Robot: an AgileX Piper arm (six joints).
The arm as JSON. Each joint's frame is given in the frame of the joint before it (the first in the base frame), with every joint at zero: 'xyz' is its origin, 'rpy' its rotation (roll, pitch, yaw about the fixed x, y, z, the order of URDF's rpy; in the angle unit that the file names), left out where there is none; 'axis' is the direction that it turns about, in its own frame. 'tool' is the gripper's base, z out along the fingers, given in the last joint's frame.
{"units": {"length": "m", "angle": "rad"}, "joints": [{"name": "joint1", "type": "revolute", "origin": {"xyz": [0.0, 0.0, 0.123]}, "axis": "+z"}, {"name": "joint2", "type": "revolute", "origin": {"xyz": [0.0, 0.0, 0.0]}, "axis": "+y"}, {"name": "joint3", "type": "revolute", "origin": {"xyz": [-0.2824, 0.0, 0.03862]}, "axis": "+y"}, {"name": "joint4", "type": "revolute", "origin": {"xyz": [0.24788, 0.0, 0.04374]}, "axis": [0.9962, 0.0, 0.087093]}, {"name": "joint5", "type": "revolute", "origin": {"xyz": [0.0, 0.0, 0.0]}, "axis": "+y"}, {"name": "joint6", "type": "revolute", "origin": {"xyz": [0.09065, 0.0, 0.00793]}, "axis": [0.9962, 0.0, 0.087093]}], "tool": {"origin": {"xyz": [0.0, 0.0, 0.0], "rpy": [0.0, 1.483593, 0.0]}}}
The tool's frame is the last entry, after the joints.
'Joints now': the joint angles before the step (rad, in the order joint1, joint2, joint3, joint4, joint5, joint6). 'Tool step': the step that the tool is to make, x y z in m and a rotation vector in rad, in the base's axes. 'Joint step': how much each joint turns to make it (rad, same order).
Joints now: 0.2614, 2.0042, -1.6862, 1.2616, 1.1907, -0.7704
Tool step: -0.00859, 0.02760, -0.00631, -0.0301, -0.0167, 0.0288
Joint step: 0.0724, 0.0095, 0.0000, -0.0226, -0.0529, 0.0000
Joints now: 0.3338, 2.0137, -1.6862, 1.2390, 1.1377, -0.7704
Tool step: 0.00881, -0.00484, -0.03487, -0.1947, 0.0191, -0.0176
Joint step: 0.0018, 0.0470, 0.0000, -0.1953, -0.0445, 0.0656
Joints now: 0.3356, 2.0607, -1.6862, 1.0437, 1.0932, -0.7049
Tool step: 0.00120, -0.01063, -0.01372, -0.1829, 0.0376, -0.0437
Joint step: 0.0000, 0.0017, 0.0000, -0.2087, -0.0151, 0.1440
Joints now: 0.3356, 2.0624, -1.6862, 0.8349, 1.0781, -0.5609
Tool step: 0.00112, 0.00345, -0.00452, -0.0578, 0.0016, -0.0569
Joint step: 0.0192, 0.0021, 0.0000, -0.0727, -0.0501, 0.0865
